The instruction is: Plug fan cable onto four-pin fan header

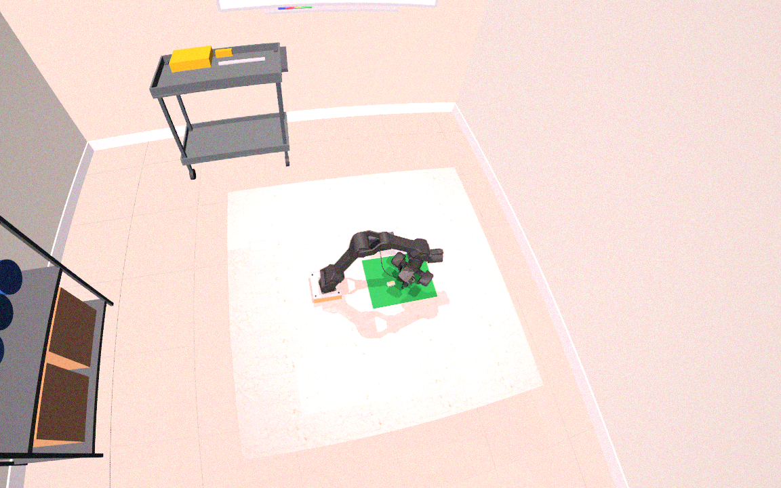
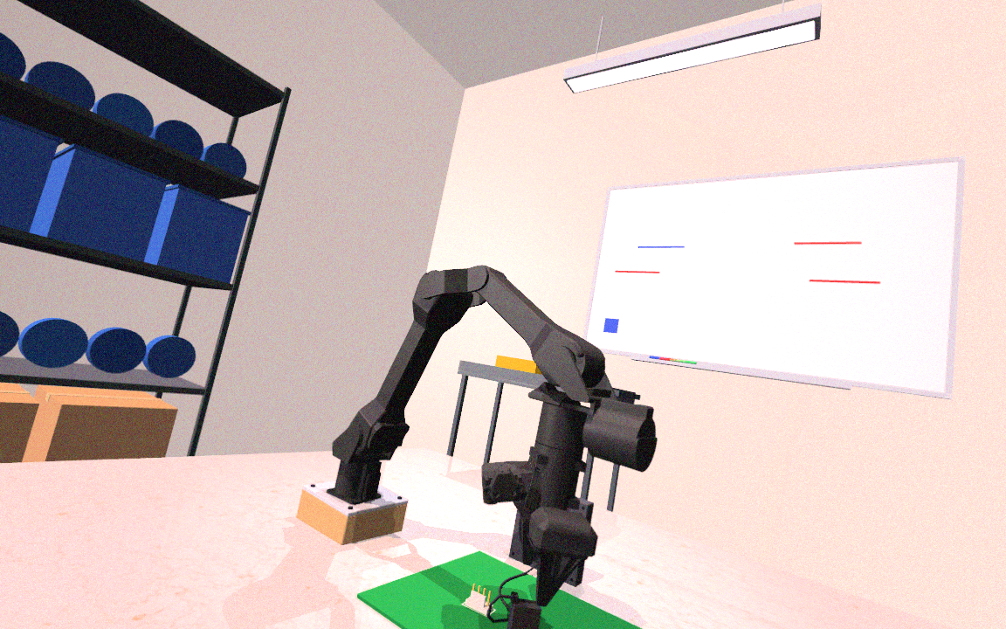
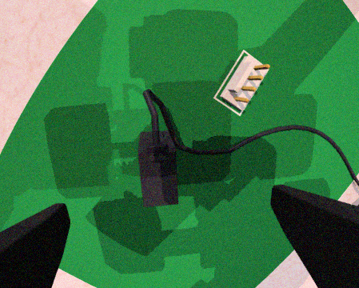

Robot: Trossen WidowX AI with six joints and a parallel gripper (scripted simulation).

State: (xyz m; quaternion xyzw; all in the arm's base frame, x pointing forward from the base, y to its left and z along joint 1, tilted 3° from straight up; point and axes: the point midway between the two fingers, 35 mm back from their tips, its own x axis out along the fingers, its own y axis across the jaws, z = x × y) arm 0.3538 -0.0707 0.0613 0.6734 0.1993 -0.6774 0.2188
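Right now the dark plug is 40 mm below my gripper tip and 10 mm to the right of it. From my gripper tip the other things lie so: fan 200 mm to the left, 60 mm behind; green board 80 mm below, 30 mm to the left, 20 mm behind.
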